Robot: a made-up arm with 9 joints. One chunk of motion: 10 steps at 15 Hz.
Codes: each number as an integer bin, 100 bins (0 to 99) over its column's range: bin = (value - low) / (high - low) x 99, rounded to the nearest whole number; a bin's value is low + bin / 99 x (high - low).
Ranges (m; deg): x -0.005..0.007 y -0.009..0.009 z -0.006..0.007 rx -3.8..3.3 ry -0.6..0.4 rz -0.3..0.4
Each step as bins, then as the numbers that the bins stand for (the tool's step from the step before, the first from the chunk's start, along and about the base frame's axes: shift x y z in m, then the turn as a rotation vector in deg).
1 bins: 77 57 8 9 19 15
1 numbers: 0.00433 0.00136 -0.00495 -3.155 -0.408 -0.194
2 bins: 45 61 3 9 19 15
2 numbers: 0.00045 0.00209 -0.00561 -3.155 -0.408 -0.194
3 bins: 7 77 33 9 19 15
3 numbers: -0.00415 0.00500 -0.00167 -3.155 -0.408 -0.194
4 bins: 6 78 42 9 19 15
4 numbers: -0.00427 0.00518 -0.00048 -3.155 -0.408 -0.194
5 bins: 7 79 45 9 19 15
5 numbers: -0.00415 0.00536 -0.00009 -3.155 -0.408 -0.194
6 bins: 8 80 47 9 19 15
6 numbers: -0.00403 0.00555 0.00017 -3.155 -0.408 -0.194
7 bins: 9 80 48 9 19 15
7 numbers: -0.00391 0.00555 0.00030 -3.155 -0.408 -0.194
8 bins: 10 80 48 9 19 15
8 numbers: -0.00379 0.00555 0.00030 -3.155 -0.408 -0.194
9 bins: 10 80 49 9 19 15
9 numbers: -0.00379 0.00555 0.00043 -3.155 -0.408 -0.194
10 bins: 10 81 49 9 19 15
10 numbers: -0.00379 0.00573 0.00043 -3.155 -0.408 -0.194
